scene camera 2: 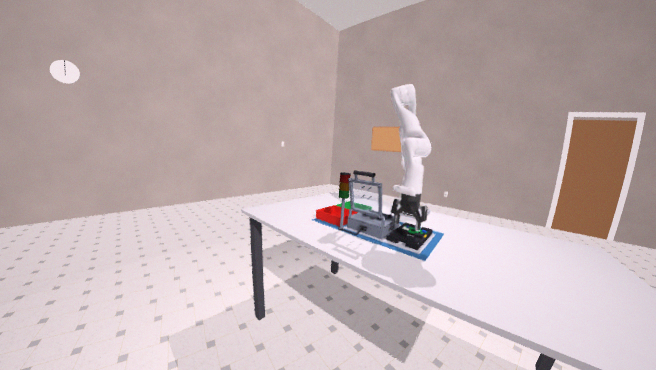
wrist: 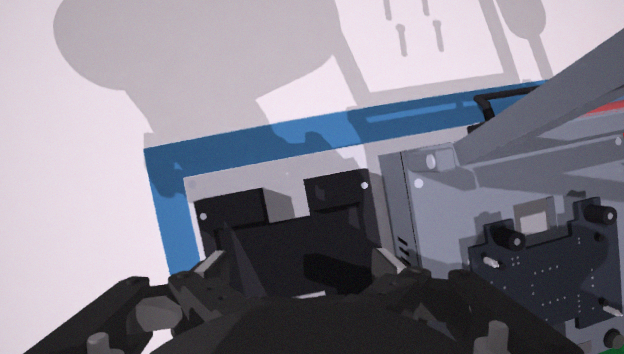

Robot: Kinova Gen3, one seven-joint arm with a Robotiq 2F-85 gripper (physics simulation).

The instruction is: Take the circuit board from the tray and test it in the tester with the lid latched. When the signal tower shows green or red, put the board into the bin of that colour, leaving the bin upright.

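Frame: origin at the arm's base, x down, y left, z ahead, level; centimetres.
Where they show: gripper, between the fingertips: (scene camera 2: 406, 227) (wrist: 301, 265).
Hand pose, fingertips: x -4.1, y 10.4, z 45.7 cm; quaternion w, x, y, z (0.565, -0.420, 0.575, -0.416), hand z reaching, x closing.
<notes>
Things, the pixels of their top centre, and the offset from my fingertips. "spot": a spot on its surface instead. Level surfaces: height alone.
- black tray, a spot on its surface: (wrist: 337, 192) spot: dx +3.9, dy -3.9, dz +3.0 cm
- green circuit board, centre of its top: (scene camera 2: 414, 229) dx +3.9, dy +1.9, dz -11.0 cm
- grey tester, a spot on its surface: (wrist: 430, 215) spot: dx +0.7, dy -8.8, dz +0.1 cm
- signal tower, a spot on its surface: (scene camera 2: 344, 185) spot: dx -14.0, dy -26.3, dz +6.9 cm
- red bin, centre of its top: (scene camera 2: 337, 210) dx +2.0, dy -36.1, dz -5.2 cm
- blue mat, height of its surface: dx +6.5 cm
- white table, height of its surface: dx +6.7 cm
- black cable, a spot on its surface: (wrist: 510, 93) spot: dx +5.9, dy -21.8, dz +6.3 cm
My gripper (scene camera 2: 410, 225) (wrist: 301, 265) is open and empty, pointing down low over the black tray (scene camera 2: 406, 241) (wrist: 337, 192). The green circuit board (scene camera 2: 414, 230) lies in the tray beneath the gripper in the scene view; the gripper body hides it in the wrist view. The grey tester (scene camera 2: 367, 226) (wrist: 430, 215) stands beside the tray, with its lid (scene camera 2: 382, 200) (wrist: 540, 110) raised upright. Its dark test bed (wrist: 545, 270) shows no board on the visible part. The signal tower (scene camera 2: 344, 185) shows no clearly lit lamp. The red bin (scene camera 2: 327, 215) and green bin (scene camera 2: 362, 205) are beyond the tester.
A blue mat (scene camera 2: 434, 246) (wrist: 180, 235) lies under the tray and tester on the white table (scene camera 2: 500, 270). A black cable (wrist: 510, 93) runs over the mat near the lid's hinge side. The raised lid and the tower's pole are tall obstacles beside the arm.
</notes>
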